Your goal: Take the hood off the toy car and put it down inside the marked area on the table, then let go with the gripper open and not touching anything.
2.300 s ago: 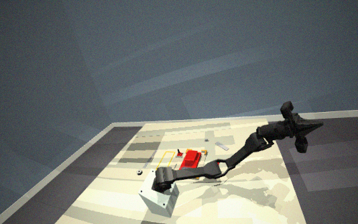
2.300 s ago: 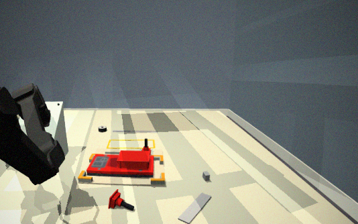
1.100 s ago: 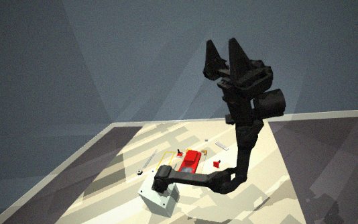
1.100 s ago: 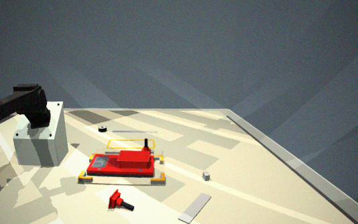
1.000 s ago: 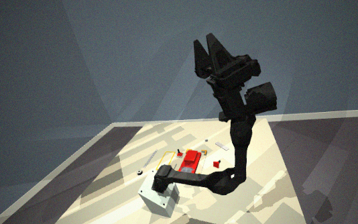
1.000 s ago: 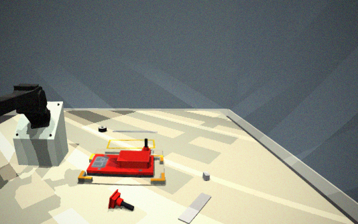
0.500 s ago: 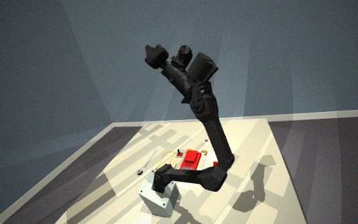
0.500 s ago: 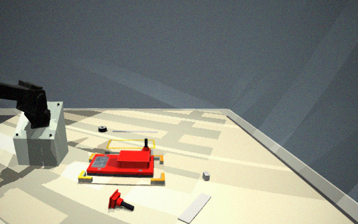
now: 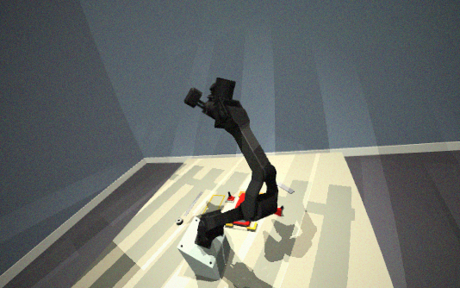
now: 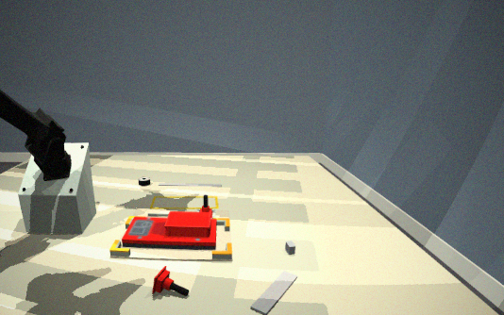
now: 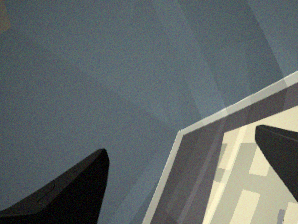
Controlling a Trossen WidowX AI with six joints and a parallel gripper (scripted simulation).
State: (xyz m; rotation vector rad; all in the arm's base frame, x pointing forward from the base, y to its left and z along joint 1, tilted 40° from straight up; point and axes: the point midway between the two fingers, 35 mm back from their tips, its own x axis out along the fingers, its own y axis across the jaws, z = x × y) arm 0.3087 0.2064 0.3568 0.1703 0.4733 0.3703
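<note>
Right now my gripper tip is 20 mm short of the hood, 70 mm to the left of it and 540 mm above it. Also, from my gripper tip: grey strip 140 mm ahead, 280 mm to the right, 580 mm below; black ring 90 mm behind, 310 mm to the left, 580 mm below.
</note>
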